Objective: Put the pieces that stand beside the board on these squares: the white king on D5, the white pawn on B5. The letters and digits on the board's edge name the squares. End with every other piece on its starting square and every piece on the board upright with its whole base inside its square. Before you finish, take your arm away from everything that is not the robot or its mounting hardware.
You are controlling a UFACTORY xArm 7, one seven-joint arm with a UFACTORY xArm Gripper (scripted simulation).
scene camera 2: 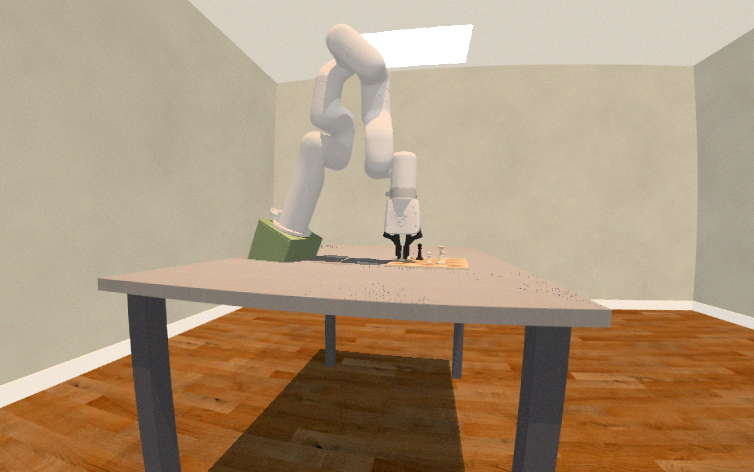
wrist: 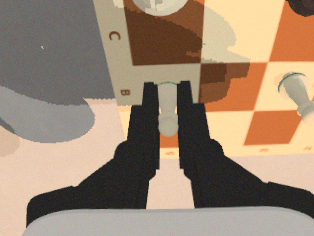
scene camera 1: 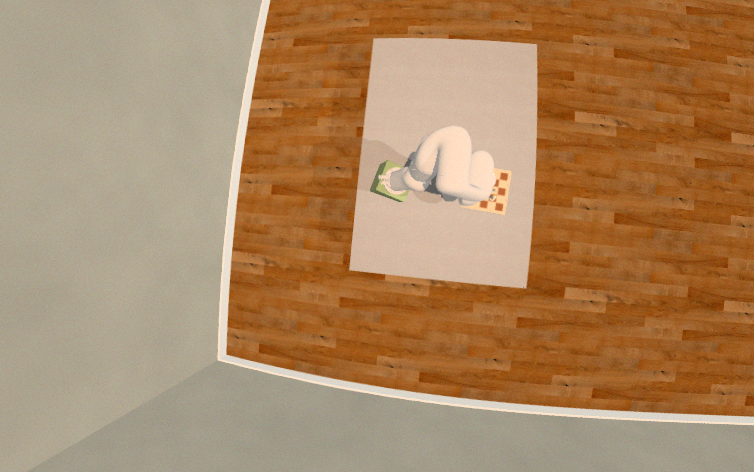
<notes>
In view: my gripper (scene camera 2: 402, 258), a chessboard (scene camera 1: 498, 206) and a white pawn (wrist: 167, 91).
The chessboard also shows in the wrist view (wrist: 235, 63). My gripper also shows in the wrist view (wrist: 167, 100).
</notes>
